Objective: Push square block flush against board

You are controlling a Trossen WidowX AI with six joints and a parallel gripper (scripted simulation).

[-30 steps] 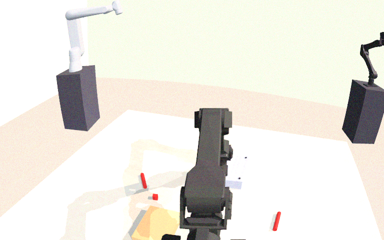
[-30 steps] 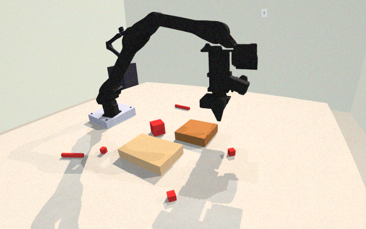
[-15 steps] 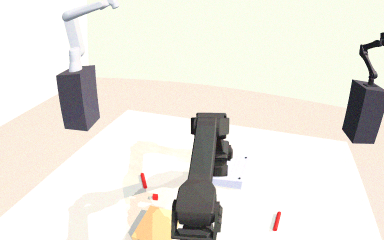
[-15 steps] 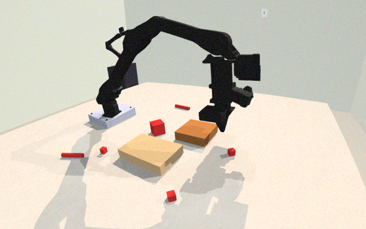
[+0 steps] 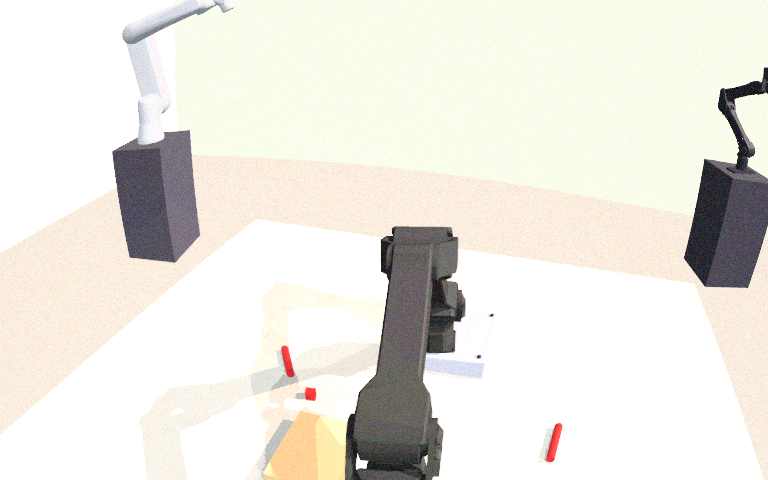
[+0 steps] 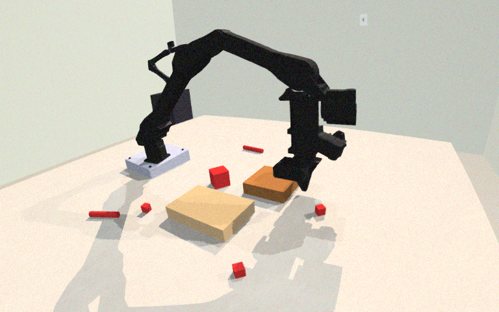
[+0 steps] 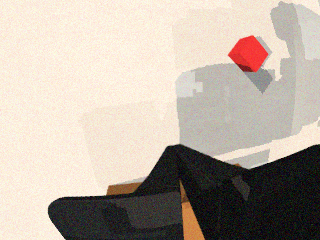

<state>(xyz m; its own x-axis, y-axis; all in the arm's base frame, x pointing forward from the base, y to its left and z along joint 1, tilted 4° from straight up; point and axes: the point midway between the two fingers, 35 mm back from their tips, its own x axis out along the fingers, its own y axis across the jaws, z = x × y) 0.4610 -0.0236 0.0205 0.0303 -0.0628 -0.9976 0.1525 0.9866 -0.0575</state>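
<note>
The square block is 8 cm behind my gripper tip and 1 cm to the left of it. Also, from my gripper tip: board (16 cm behind, 13 cm to the right); then red cube (21 cm behind, 1 cm to the right, 1 cm above).
</note>
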